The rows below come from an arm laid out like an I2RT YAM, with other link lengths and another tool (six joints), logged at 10 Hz.
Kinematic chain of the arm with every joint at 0, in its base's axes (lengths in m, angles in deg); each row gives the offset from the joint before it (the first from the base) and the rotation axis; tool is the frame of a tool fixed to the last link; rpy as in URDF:
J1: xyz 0 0 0.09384 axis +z
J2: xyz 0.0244 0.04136 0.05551 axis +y
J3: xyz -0.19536 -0.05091 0 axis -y
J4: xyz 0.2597 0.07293 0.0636 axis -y
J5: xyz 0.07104 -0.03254 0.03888 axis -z
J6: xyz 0.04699 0 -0.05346 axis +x
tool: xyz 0.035 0.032 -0.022 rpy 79.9 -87.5 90
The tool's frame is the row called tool.
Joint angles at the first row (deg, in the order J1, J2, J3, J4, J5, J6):
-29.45, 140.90, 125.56, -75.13, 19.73, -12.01
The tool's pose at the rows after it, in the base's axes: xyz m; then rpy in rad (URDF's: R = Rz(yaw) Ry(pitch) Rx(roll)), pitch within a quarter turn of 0, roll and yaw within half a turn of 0:
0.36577 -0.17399 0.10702 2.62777 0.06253 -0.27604
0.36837 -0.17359 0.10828 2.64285 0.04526 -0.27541
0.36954 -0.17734 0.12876 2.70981 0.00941 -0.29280
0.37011 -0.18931 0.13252 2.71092 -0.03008 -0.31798
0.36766 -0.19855 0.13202 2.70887 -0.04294 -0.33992
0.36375 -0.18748 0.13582 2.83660 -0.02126 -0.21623
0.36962 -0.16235 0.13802 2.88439 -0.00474 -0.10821
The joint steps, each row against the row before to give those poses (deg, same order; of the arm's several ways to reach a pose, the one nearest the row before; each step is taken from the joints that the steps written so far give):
-0.02, 0.00, 0.00, 1.74, -0.11, 0.02
0.00, -0.02, 0.35, 0.38, -1.07, 0.04
-1.27, -0.22, 4.15, -3.30, -4.22, 0.03
-1.51, 0.00, 1.05, 1.13, -0.61, -0.03
-1.27, 0.02, 0.00, 0.77, -0.07, 0.00
-0.02, -0.02, 0.17, -2.41, -7.21, -6.84
3.21, 0.00, 0.09, -1.74, -2.32, -2.90

